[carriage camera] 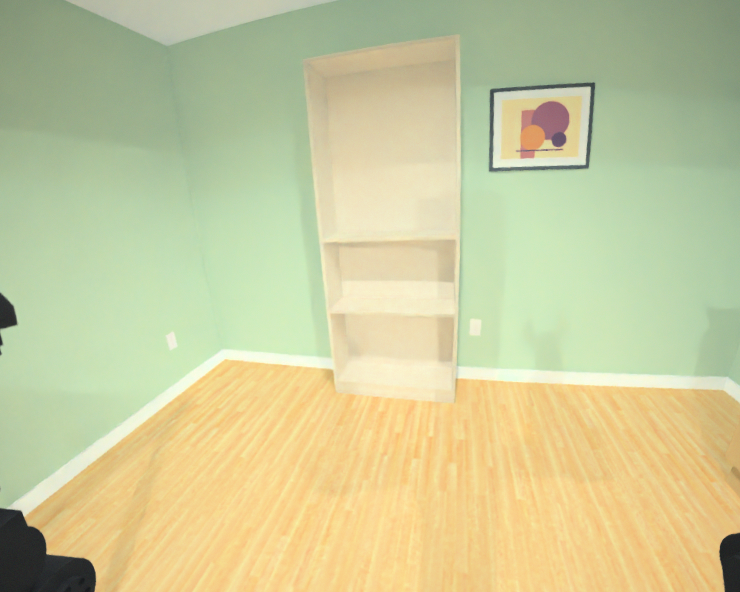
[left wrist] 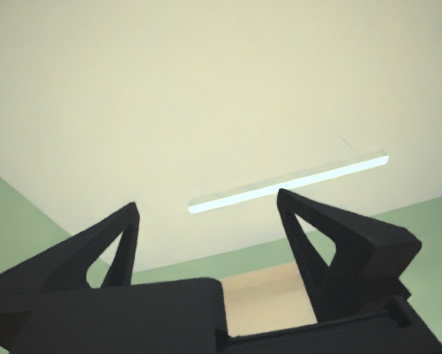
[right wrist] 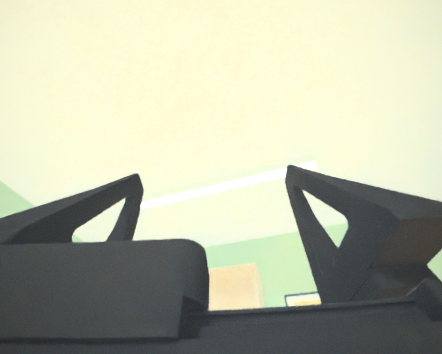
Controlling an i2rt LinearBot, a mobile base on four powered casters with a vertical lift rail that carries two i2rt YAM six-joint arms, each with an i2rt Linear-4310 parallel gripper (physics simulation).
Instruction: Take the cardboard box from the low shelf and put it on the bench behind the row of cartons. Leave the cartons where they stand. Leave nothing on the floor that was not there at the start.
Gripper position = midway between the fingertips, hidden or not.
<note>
In view: my left gripper (left wrist: 208, 202), my right gripper (right wrist: 213, 177), a pale ceiling (left wrist: 109, 109), a tall pale wooden bookcase (carriage camera: 384, 122) and a framed picture (carriage camera: 545, 127).
The pale ceiling is seen too in the right wrist view (right wrist: 184, 98). The tall pale wooden bookcase shows as well in the left wrist view (left wrist: 274, 298) and in the right wrist view (right wrist: 240, 286).
</note>
